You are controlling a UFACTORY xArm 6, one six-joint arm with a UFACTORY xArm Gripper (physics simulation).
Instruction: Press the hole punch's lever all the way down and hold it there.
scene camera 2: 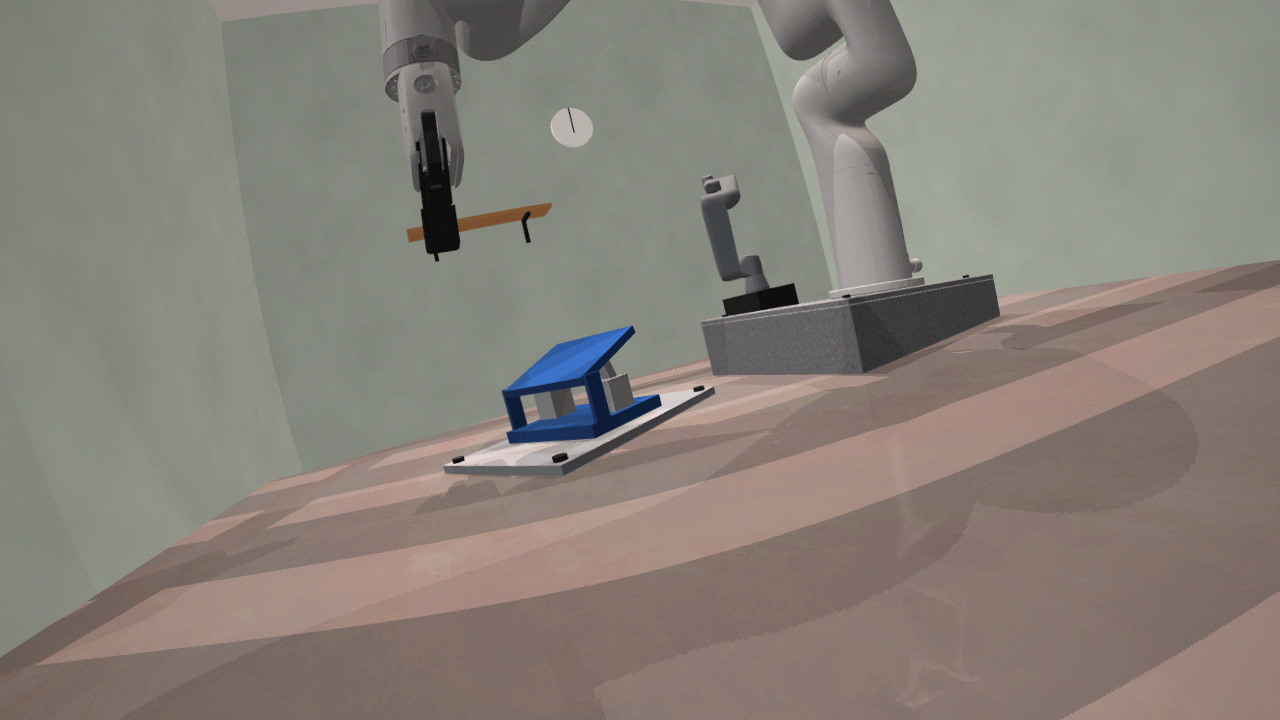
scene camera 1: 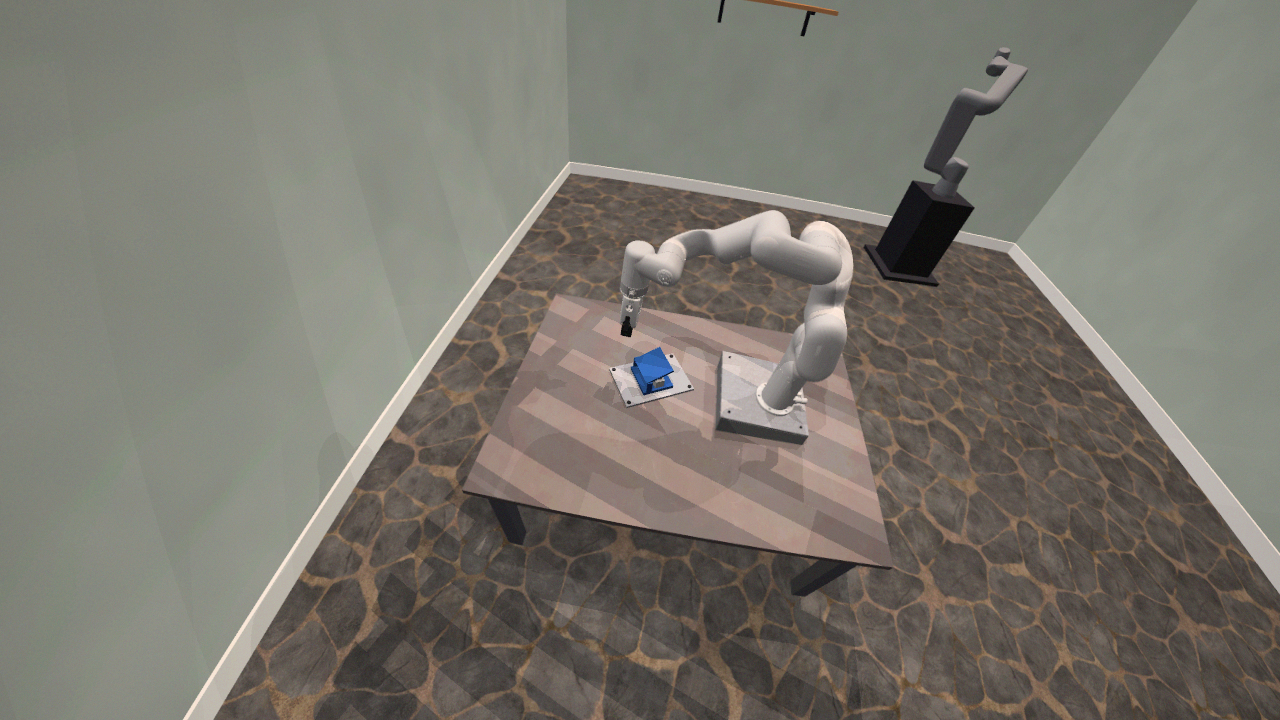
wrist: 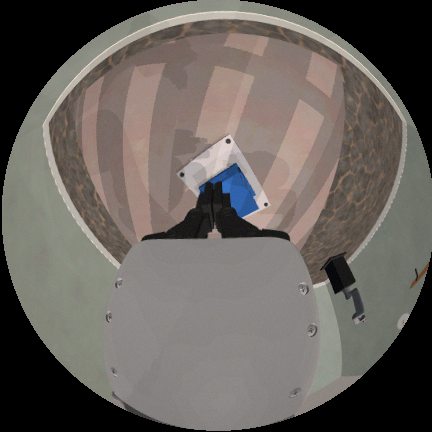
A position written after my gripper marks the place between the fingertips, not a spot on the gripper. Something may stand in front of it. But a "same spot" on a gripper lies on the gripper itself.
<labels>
my gripper: scene camera 2; scene camera 1 626,334; wrist
same spot on my gripper: (scene camera 2: 440,227) = (wrist: 200,197)
same spot on blue lever: (wrist: 241,199) = (scene camera 1: 652,356)
</labels>
